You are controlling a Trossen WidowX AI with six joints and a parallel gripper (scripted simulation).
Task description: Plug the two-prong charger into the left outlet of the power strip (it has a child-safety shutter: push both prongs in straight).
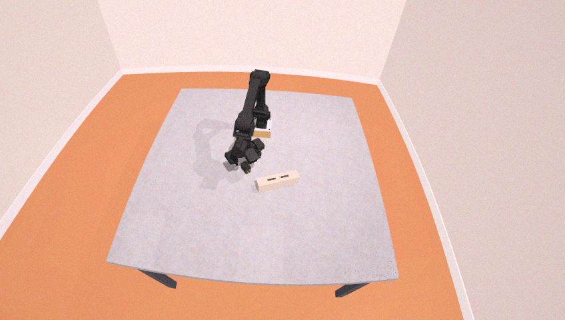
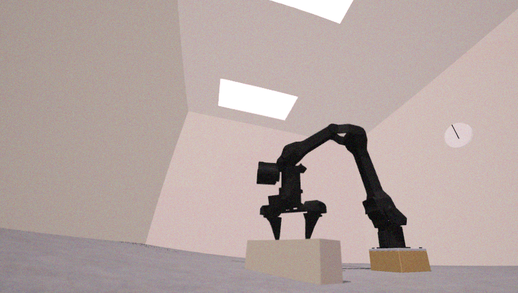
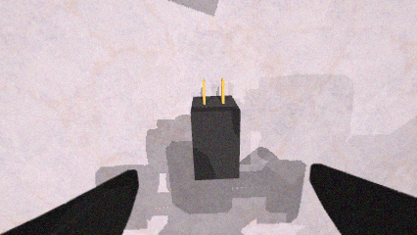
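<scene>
Right now my gripper tip is 5 cm above the black two-prong charger, 1 cm to the right of it and 1 cm short of it.
</scene>
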